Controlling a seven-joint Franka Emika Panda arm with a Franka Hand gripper.
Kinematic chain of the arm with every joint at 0, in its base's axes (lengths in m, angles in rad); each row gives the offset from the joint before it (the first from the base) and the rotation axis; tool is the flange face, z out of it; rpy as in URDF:
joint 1: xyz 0 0 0.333 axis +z
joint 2: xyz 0 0 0 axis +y
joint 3: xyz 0 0 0.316 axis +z
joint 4: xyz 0.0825 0 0 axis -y
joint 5: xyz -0.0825 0 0.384 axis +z
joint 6: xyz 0 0 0 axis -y
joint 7: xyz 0.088 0 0 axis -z
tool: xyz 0 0 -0.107 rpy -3.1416 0 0
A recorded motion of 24 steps. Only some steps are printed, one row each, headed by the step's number.
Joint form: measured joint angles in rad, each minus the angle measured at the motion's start. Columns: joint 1, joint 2, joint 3, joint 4, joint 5, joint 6, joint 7.
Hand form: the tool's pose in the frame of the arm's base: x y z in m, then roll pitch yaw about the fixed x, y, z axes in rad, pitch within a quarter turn. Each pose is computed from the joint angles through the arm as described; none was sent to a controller.
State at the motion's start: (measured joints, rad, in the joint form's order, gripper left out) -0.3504 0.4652 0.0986 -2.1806 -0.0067 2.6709 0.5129
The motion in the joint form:
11: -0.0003 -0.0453 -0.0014 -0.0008 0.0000 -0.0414 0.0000
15: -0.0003 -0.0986 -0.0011 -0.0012 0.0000 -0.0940 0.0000
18: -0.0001 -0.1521 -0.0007 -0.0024 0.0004 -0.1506 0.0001
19: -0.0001 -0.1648 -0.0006 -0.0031 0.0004 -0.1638 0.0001
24: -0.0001 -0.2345 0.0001 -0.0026 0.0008 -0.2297 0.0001
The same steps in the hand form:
11: 0.5459 -0.1406 0.1977 -3.0953 -0.0086 -0.7698
15: 0.5466 -0.1411 0.2227 -3.0996 -0.0111 -0.7677
18: 0.5455 -0.1408 0.2471 -3.1060 -0.0095 -0.7658
19: 0.5450 -0.1407 0.2528 -3.1077 -0.0090 -0.7653
24: 0.5428 -0.1400 0.2860 -3.1114 -0.0157 -0.7635

